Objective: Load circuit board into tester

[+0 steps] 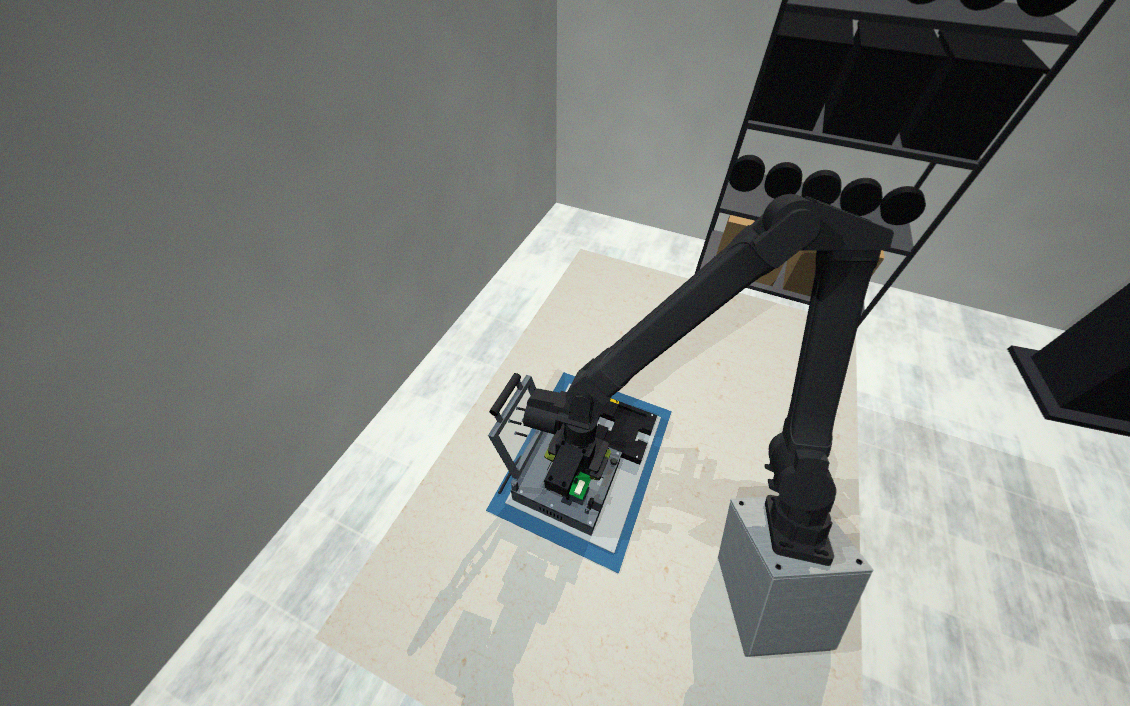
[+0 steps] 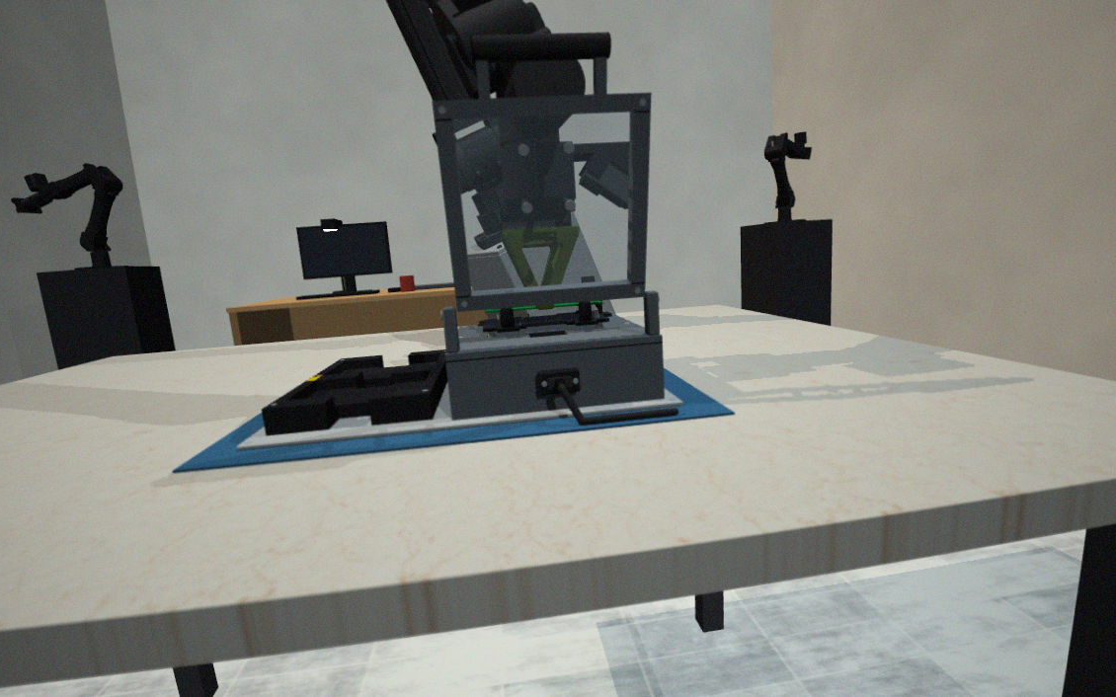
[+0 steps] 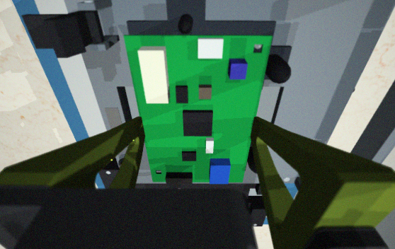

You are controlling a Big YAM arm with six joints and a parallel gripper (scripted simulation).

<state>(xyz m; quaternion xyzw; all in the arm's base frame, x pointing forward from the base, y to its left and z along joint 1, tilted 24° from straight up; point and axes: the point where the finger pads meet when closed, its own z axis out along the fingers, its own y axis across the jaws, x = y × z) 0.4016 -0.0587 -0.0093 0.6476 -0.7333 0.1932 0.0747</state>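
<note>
Now: hand right at the green circuit board. Round my hand: latch hook 70 mm to the left, 50 mm behind; then dark plate 20 mm below, 10 mm ahead; then clear lid 120 mm ahead, 90 mm above, 20 mm to the right.
</note>
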